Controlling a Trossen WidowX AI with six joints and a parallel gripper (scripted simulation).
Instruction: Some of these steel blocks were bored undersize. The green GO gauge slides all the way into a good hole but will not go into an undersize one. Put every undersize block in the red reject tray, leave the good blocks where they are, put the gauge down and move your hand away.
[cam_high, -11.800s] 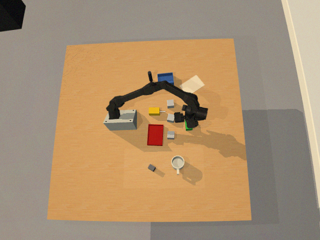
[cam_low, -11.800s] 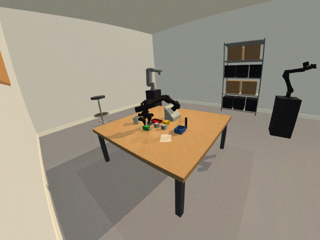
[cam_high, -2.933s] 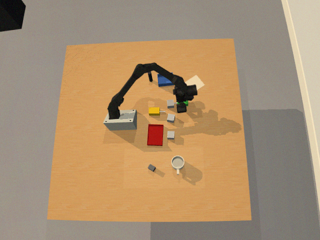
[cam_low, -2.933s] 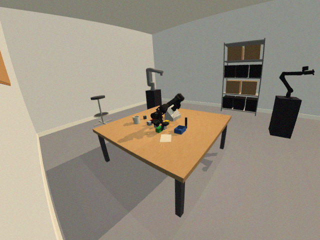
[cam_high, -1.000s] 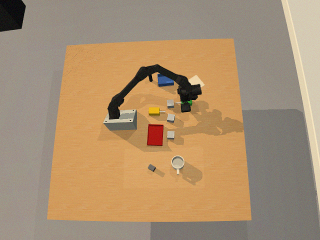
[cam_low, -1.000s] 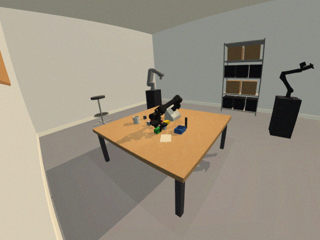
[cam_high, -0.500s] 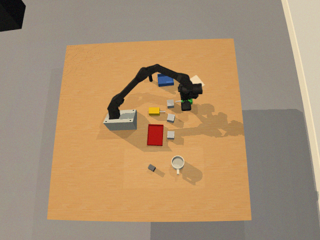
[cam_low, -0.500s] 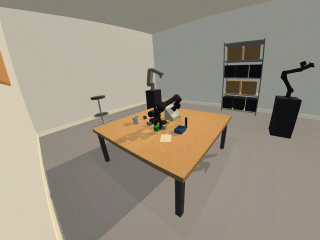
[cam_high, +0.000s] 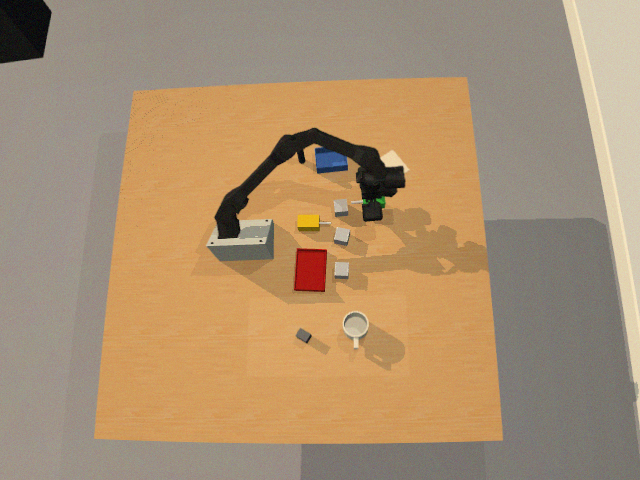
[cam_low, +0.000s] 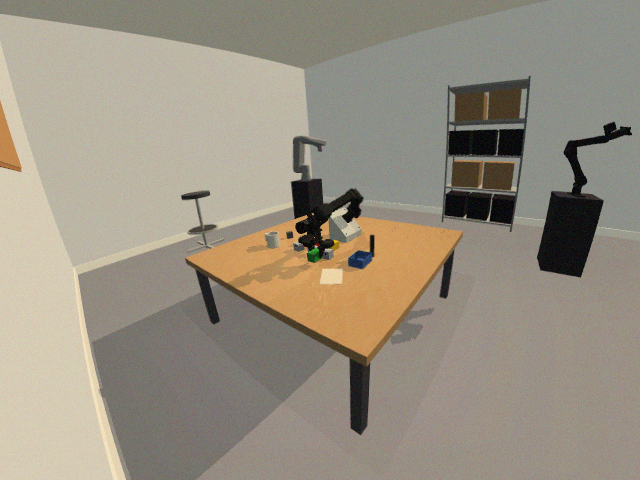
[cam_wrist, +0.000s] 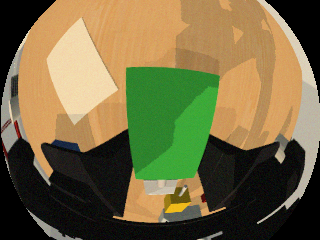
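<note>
The steel block lies 23 cm to the right of my gripper tip, 11 cm behind it and 2 cm below it. From my gripper tip the other things lie so: yellow gauge (18 cm behind, 5 cm to the right, 2 cm below); green GO gauge (2 cm above, 1 cm behind); paper sheet (13 cm to the left, 7 cm ahead, 4 cm below).
</note>
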